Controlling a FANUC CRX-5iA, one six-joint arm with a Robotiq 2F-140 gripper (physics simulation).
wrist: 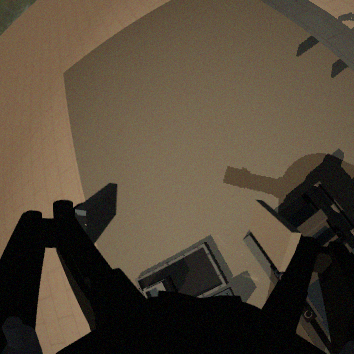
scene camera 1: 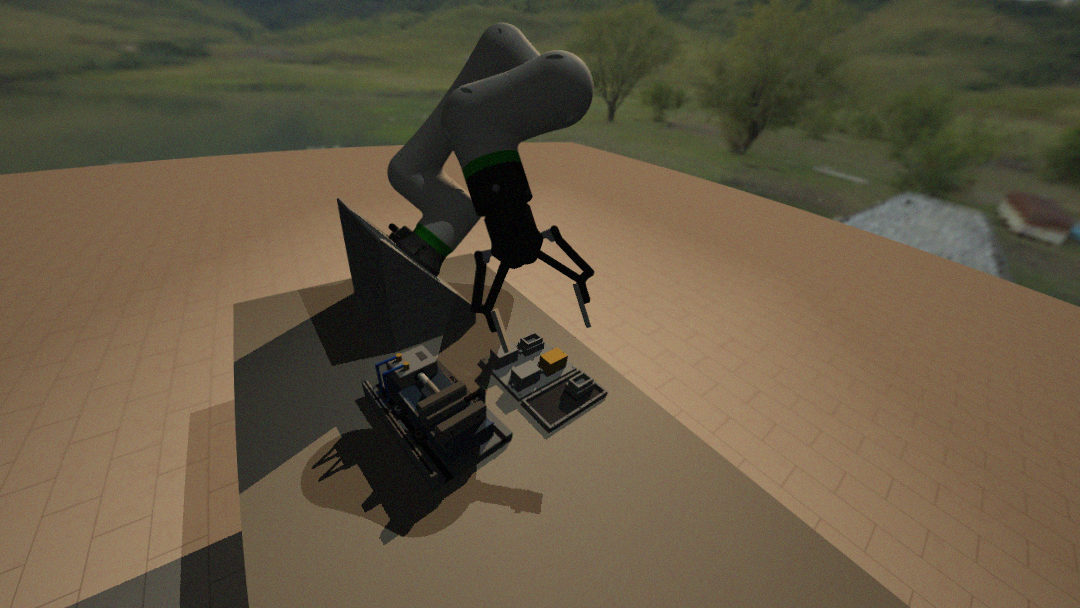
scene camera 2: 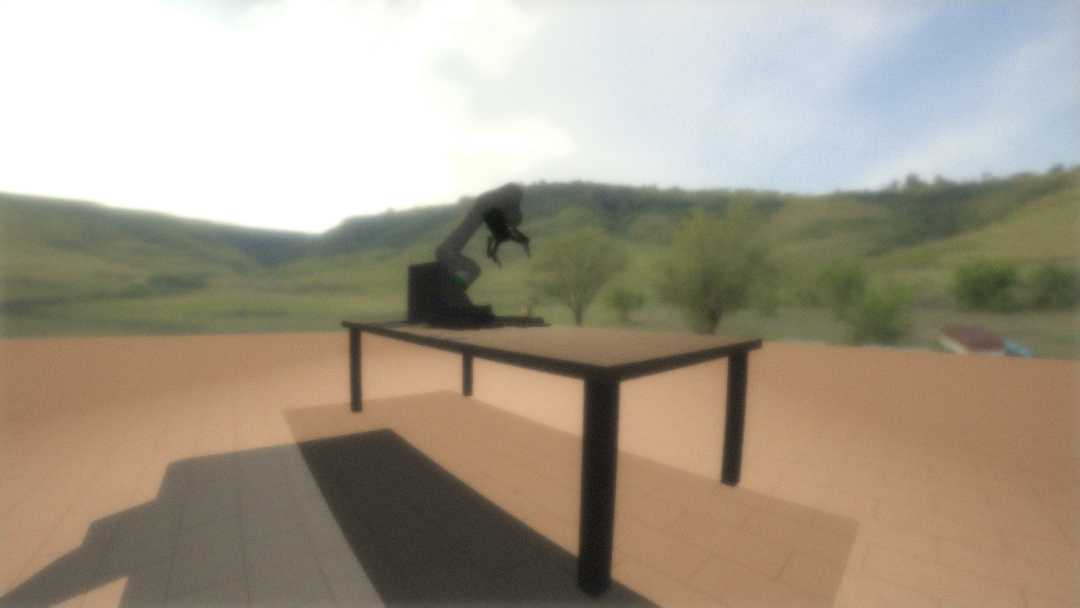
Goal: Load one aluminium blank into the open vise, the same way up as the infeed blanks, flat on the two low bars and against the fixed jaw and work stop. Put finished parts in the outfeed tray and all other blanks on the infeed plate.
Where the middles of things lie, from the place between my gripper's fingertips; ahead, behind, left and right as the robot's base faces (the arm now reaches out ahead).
Labels:
Right now my hand is 28 cm above the outfeed tray point(scene camera 1: 553, 404), 15 cm to the right of it and 5 cm past it. From my hand the other things lie so: pale block point(scene camera 1: 404, 378) (29 cm behind, 21 cm below, 11 cm to the right); then infeed plate point(scene camera 1: 503, 374) (28 cm below, 19 cm behind, 16 cm to the left).

